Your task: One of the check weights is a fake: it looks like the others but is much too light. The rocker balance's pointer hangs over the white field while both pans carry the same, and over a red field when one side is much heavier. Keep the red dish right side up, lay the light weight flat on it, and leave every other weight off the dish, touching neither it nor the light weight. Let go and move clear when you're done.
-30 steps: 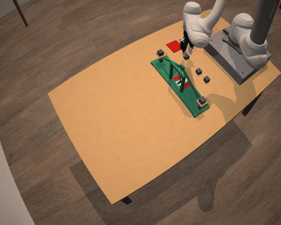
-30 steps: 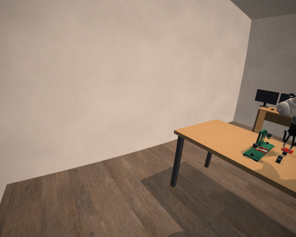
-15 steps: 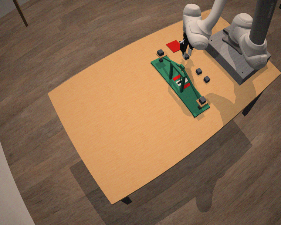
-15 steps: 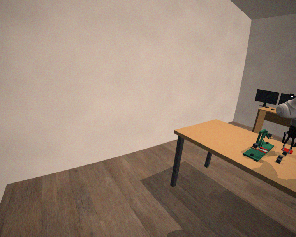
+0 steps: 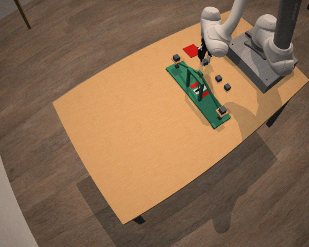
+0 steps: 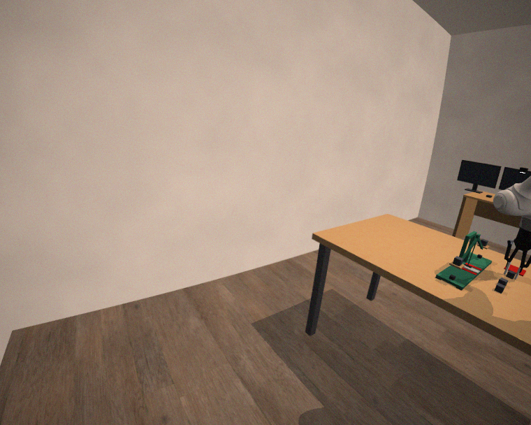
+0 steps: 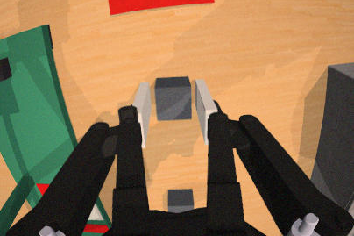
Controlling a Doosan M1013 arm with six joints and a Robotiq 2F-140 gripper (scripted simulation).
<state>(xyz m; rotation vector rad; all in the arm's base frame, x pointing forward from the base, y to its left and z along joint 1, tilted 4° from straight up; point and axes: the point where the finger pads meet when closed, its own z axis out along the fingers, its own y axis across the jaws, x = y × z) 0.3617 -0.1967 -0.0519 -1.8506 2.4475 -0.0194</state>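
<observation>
The red dish lies 120 mm to the right of my hand, 30 mm below it and 30 mm behind it. Also, from my hand: green rocker balance (200 mm ahead, 110 mm to the left, 60 mm above).
</observation>
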